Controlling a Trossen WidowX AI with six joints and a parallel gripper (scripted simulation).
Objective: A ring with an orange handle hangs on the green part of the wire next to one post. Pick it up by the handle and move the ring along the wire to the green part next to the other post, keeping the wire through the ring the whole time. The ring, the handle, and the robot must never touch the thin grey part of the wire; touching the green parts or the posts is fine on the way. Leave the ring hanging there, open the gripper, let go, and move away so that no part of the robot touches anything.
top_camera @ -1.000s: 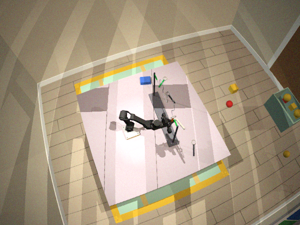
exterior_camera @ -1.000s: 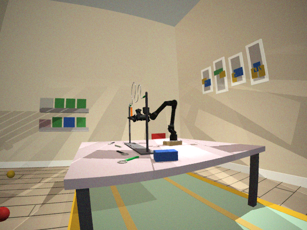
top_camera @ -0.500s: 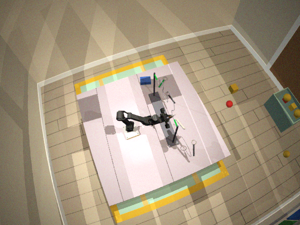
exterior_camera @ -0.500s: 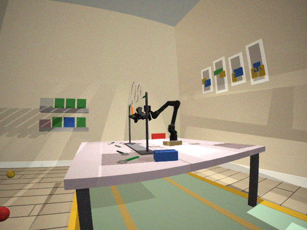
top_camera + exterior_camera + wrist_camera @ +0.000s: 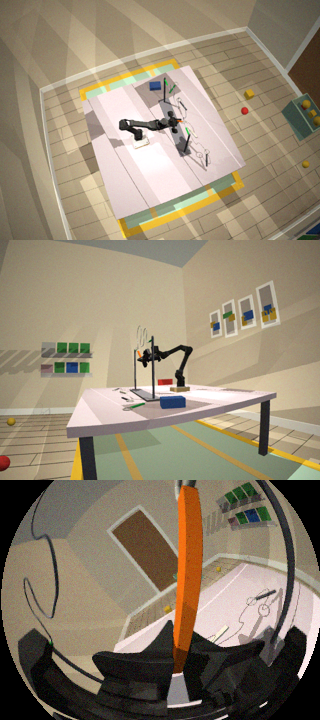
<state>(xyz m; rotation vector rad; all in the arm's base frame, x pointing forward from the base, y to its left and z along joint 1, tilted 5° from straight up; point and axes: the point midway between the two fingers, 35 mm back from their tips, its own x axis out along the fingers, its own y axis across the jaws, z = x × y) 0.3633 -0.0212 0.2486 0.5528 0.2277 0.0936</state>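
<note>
Right now the orange-handled ring is 70 mm above my gripper tip, 50 mm to the right of it and 20 mm behind it. Round my gripper tip: white stick: 280 mm below, 120 mm ahead, 30 mm to the right; then dark-handled ring: 290 mm to the right, 280 mm below, 180 mm ahead; then green-handled ring: 540 mm to the left, 280 mm below, 110 mm ahead.
</note>
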